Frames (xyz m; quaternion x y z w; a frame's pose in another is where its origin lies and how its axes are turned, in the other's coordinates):
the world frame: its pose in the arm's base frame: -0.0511 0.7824 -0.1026 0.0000 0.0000 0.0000 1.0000
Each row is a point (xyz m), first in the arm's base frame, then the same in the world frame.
Working: the arm's base frame: its pose in the world frame: 0.0511 -0.7824 0.1026 0.0000 0.0000 0.0000 1.0000

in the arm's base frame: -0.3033 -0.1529 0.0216
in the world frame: -0.2522 -0.9353 0.1242
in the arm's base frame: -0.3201 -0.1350 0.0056
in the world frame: -0.2690 -0.9174 0.1082
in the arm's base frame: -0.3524 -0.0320 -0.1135
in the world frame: -0.3013 -0.8144 -0.0109
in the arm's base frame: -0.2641 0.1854 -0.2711
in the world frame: -0.2130 -0.5970 -0.1685
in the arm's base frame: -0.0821 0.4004 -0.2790
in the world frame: -0.0310 -0.3820 -0.1764
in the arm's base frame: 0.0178 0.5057 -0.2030
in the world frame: 0.0689 -0.2767 -0.1004
